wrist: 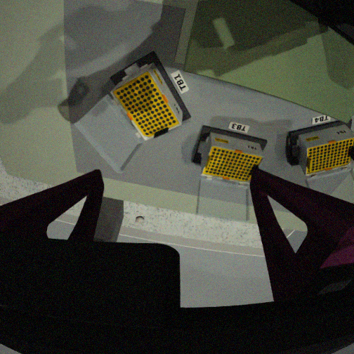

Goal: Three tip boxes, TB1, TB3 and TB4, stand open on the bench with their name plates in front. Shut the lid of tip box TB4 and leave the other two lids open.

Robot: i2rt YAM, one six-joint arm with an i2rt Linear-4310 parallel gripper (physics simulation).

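Observation:
Tip box TB4 (329,155) stands at the right edge of the wrist view, its yellow tip rack uncovered and its clear lid (330,181) hanging open on the side away from its name plate (327,119). Tip box TB3 (231,163) stands in the middle right, with its clear lid (222,200) open. Tip box TB1 (146,105) stands turned at the upper left, with its clear lid (110,132) open. My gripper (176,177) is open and empty; its right fingertip overlaps the corner of TB3 in the view. How high it is above the boxes I cannot tell.
The boxes stand on a grey mat (165,172) on a pale green bench surface. Name plates TB1 (179,82) and TB3 (239,127) lie in front of their boxes. A speckled strip (175,222) runs beyond the bench edge. Shadows fall at the upper left.

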